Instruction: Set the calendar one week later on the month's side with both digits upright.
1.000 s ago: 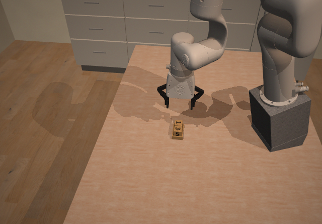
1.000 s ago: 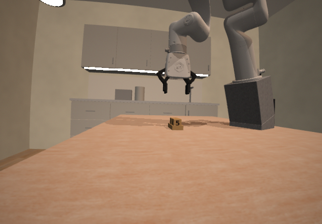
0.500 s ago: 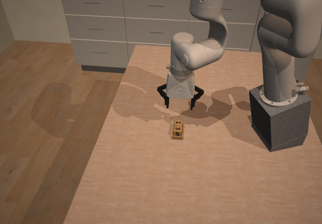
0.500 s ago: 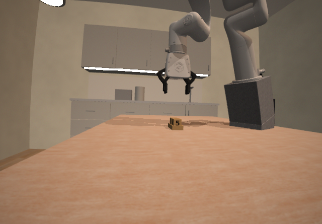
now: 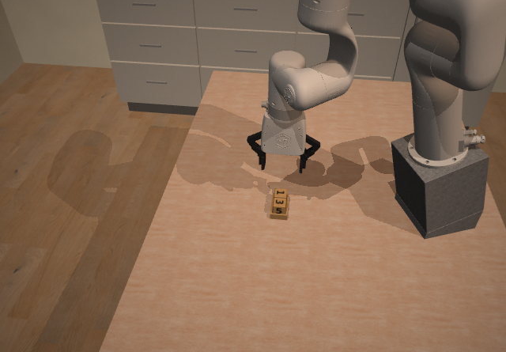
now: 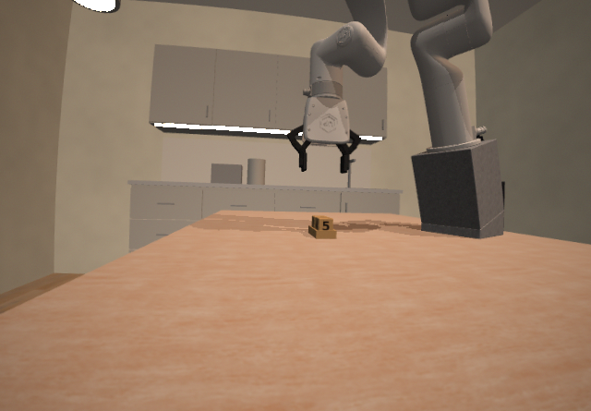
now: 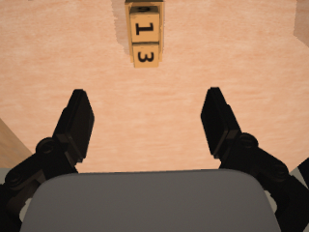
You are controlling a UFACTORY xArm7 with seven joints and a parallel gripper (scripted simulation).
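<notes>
The wooden cube lies 13 cm below my hand and 2 cm to the right of it.
</notes>
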